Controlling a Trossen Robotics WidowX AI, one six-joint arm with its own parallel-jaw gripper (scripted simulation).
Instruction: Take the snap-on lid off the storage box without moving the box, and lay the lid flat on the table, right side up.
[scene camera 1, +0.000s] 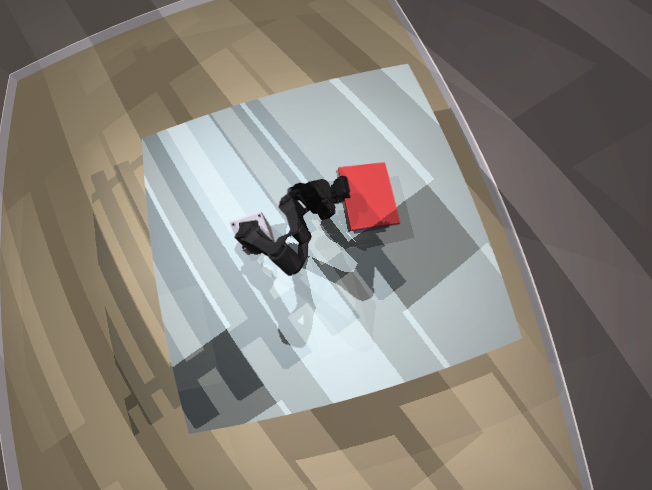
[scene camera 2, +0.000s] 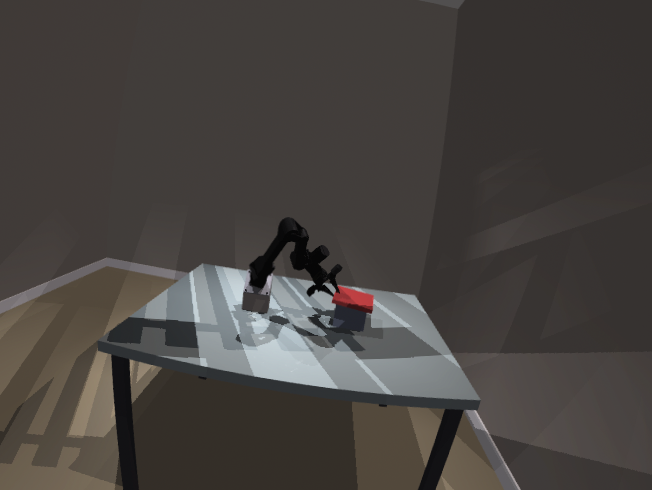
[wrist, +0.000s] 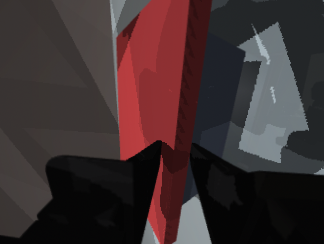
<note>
In view: my gripper (scene camera 1: 347, 198), a red lid (scene camera 1: 372, 204) and a dark storage box (wrist: 223, 62).
The red lid also shows in scene camera 2 (scene camera 2: 353, 299) and in the wrist view (wrist: 160, 58). My gripper is seen too in the wrist view (wrist: 175, 146).
</note>
